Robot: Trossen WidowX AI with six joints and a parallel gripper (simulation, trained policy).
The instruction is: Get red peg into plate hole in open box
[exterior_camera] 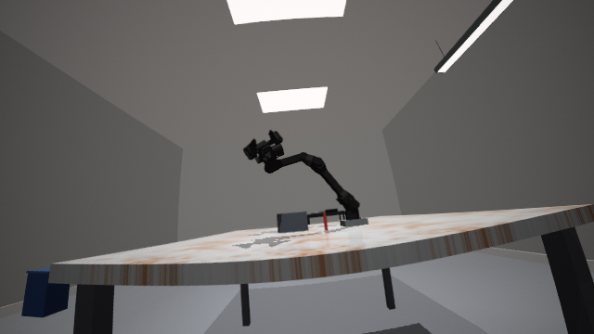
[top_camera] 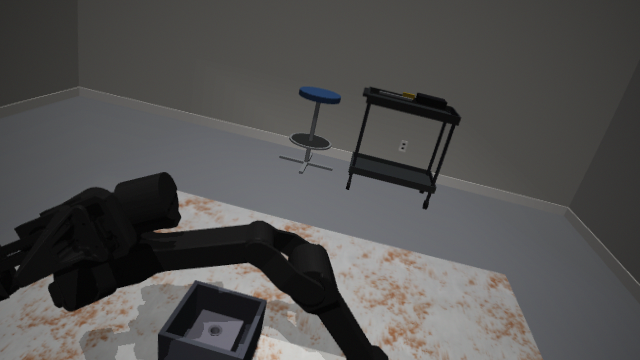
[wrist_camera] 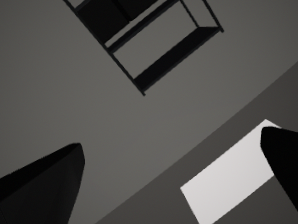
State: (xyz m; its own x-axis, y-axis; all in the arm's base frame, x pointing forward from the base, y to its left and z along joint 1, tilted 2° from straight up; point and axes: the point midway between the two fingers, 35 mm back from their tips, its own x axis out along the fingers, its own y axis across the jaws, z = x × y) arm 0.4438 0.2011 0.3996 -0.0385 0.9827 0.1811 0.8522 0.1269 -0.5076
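Now: the red peg 38 cm below my gripper tip, 26 cm behind it and 15 cm to the right of it. Also, from my gripper tip: dark box: 40 cm below, 35 cm to the right, 13 cm behind; then grey plate: 38 cm below, 35 cm to the right, 13 cm behind.
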